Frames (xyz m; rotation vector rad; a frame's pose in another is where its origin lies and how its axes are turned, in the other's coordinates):
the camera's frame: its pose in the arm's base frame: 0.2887 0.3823 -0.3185 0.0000 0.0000 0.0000
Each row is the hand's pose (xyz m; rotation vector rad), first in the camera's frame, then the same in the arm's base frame.
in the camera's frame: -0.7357 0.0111 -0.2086 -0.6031 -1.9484 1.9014
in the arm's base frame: -0.4470 0.3934 -0.5271 -0.6031 -1.9484 1.9014
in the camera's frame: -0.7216 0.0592 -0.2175 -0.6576 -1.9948 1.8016
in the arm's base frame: -0.4329 0.4415 -0.5360 -0.6576 -1.9948 1.8016
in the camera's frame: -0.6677 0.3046 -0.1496 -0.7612 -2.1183 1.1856
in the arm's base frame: -0.3790 0.6869 -0.4681 -0.7612 -2.1183 1.1856
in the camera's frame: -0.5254 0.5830 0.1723 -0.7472 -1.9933 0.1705
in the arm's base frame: -0.2367 0.9653 -0.1462 -0.7472 -1.9933 0.1705
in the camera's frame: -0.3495 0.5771 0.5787 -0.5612 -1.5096 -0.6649
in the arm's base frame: -0.0608 0.9594 0.2602 -0.5612 -1.5096 -0.6649
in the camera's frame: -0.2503 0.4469 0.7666 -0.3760 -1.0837 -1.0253
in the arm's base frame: 0.0384 0.8292 0.4481 -0.3760 -1.0837 -1.0253
